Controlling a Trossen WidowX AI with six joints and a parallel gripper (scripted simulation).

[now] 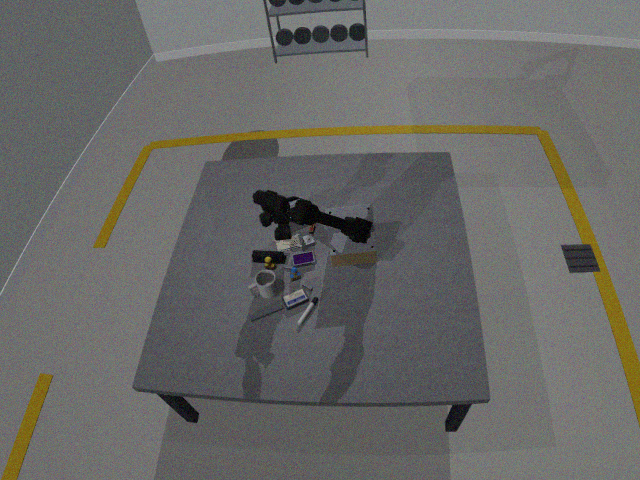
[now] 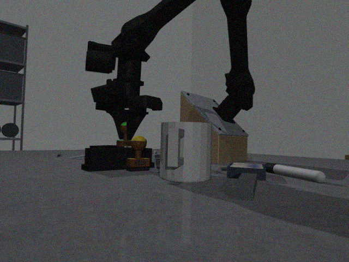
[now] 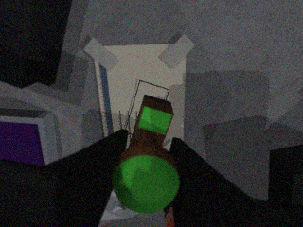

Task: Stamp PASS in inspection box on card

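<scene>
My gripper tip is 1 cm to the right of the cream card and 6 cm above it. The rest, counted from my gripper tip: green-knobbed stamp: right at my gripper tip; red-knobbed stamp: 10 cm behind, 6 cm to the right, 4 cm below; black block: 7 cm ahead, 9 cm to the left, 4 cm below.
</scene>
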